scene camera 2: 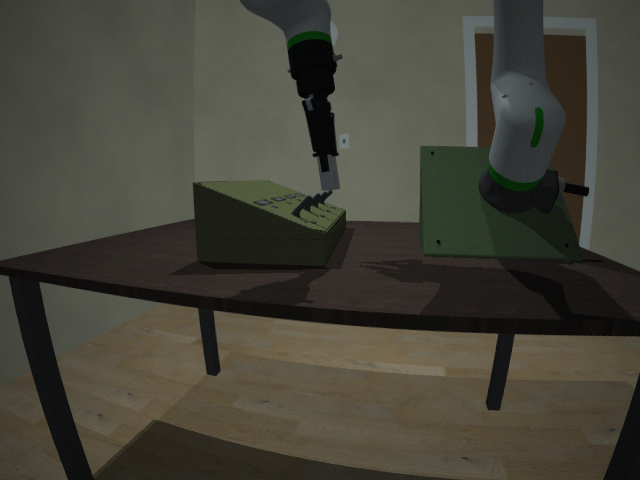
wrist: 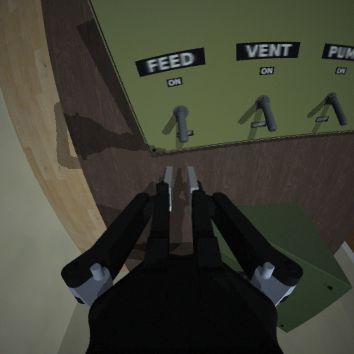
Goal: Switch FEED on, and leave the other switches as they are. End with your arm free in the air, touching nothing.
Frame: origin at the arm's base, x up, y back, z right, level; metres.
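Where they show: gripper, between the fingertips: (scene camera 2: 331,189) (wrist: 179,175); arm's base, origin of its link: (scene camera 2: 508,189).
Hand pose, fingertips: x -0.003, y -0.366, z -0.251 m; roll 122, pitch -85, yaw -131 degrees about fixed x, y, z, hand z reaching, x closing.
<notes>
Each offset is from my fingertips to the top centre of the thing. "*": to the spot under its first point. Level surfaces: height alone.
The FEED switch lever @[dx -0.011, dy -0.060, dz -0.002 m] (wrist: 182,125) (scene camera 2: 301,206) leans down over its lower label, away from ON. The VENT lever @[* dx -0.025, dy -0.090, dz +0.112 m] (wrist: 268,114) and the PUMP lever @[* dx -0.028, dy -0.118, dz +0.226 m] (wrist: 337,109) also lean down, away from their ON labels. The sloped green switch box (scene camera 2: 248,227) (wrist: 210,25) carries them. My gripper (wrist: 179,175) (scene camera 2: 329,187) is shut on nothing, with a narrow gap between its fingertips. In the wrist view the tips are just below the FEED lever's end. In the scene view they are above and right of the levers, and whether they touch one cannot be told.
The box stands on a dark wooden table @[dx -0.138 m] (scene camera 2: 382,304) (wrist: 220,180). A larger green sloped block (scene camera 2: 454,206) (wrist: 280,235) stands to the right in the scene view, with the arm's lower joint (scene camera 2: 522,134) in front of it. The BRAKE switch does not show in the wrist view.
</notes>
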